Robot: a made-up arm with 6 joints.
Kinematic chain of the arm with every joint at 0, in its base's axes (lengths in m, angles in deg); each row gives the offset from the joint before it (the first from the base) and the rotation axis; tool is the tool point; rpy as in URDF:
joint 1: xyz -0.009 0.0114 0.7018 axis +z
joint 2: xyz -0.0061 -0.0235 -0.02 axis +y
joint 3: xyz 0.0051 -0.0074 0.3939 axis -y
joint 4: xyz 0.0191 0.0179 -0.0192 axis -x
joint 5: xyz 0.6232 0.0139 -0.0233 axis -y
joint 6: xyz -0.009 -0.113 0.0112 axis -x
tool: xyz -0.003 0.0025 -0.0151 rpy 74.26 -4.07 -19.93
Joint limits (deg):
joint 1: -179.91..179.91
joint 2: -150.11..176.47
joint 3: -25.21..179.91
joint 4: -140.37..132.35
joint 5: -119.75..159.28
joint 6: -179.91..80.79
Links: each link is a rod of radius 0.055 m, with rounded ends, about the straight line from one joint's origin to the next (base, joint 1, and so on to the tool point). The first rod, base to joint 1, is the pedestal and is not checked.
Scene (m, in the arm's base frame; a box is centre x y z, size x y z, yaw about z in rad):
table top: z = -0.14
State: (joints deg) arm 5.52 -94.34 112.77 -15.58 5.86 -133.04
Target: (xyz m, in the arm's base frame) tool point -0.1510 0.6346 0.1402
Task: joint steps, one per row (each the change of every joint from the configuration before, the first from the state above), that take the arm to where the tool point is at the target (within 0.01 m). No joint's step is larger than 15 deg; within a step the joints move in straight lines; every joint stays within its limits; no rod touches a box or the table.
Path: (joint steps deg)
1: -13.11 1.38 7.73 0.79 0.42 0.18
2: -13.10 1.37 7.73 0.78 0.41 0.19
3: -13.11 1.38 7.73 0.79 0.42 0.18
4: -13.11 1.38 7.73 0.79 0.41 0.19
5: -13.11 1.37 7.73 0.78 0.42 0.18
6: -13.10 1.38 7.72 0.79 0.42 0.19
7: -13.11 1.38 7.73 0.79 0.41 0.18

